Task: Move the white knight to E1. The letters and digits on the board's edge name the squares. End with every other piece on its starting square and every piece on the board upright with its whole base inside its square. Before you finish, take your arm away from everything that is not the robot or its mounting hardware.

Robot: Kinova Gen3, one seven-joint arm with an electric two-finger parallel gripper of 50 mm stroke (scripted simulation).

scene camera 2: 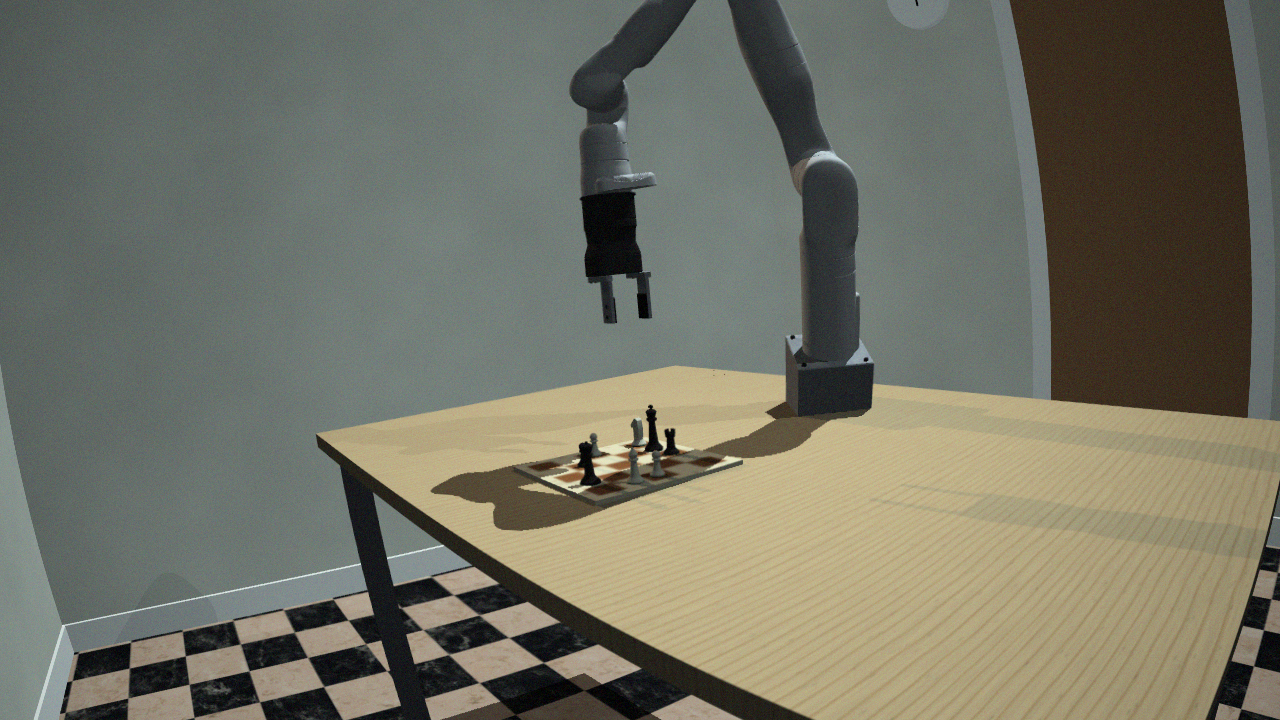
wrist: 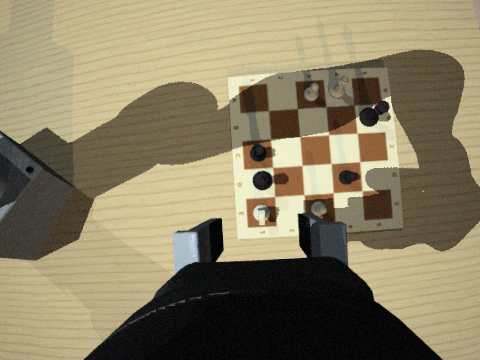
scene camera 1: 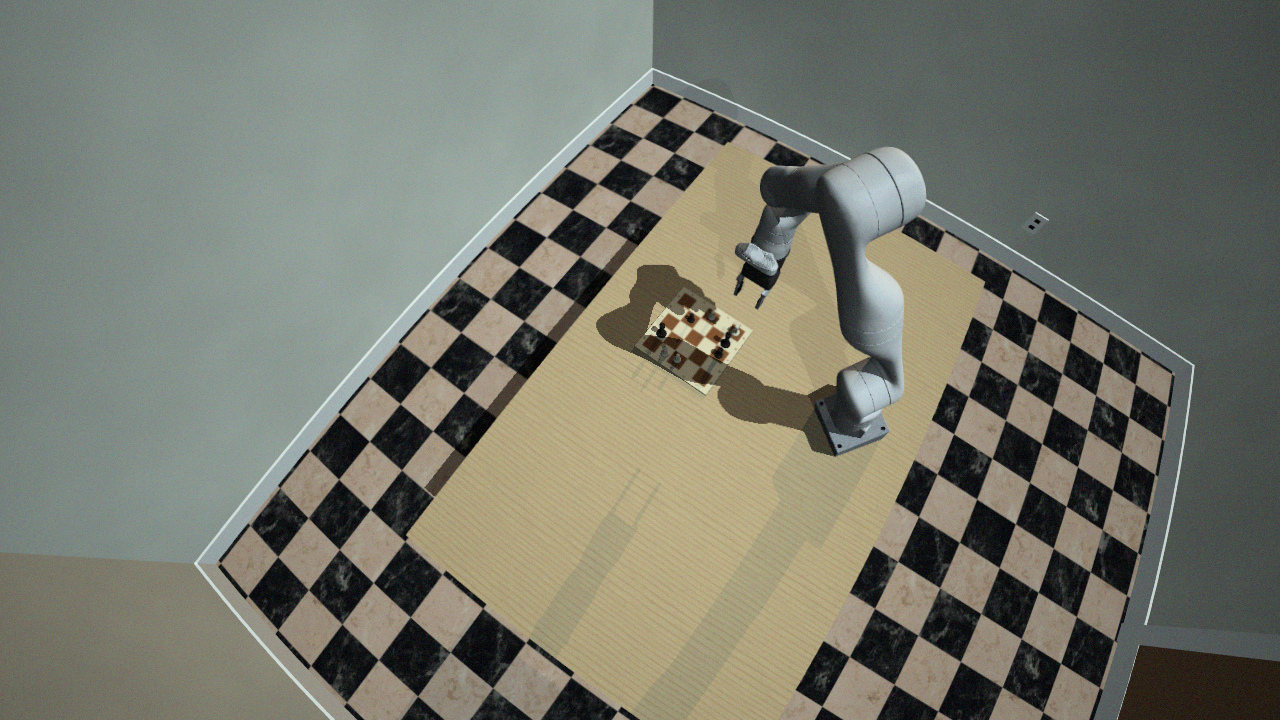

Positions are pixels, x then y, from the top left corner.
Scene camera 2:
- gripper: 628, 320
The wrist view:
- gripper: 260, 232
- chessboard: 308, 144
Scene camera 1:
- gripper: 747, 298
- chessboard: 697, 342
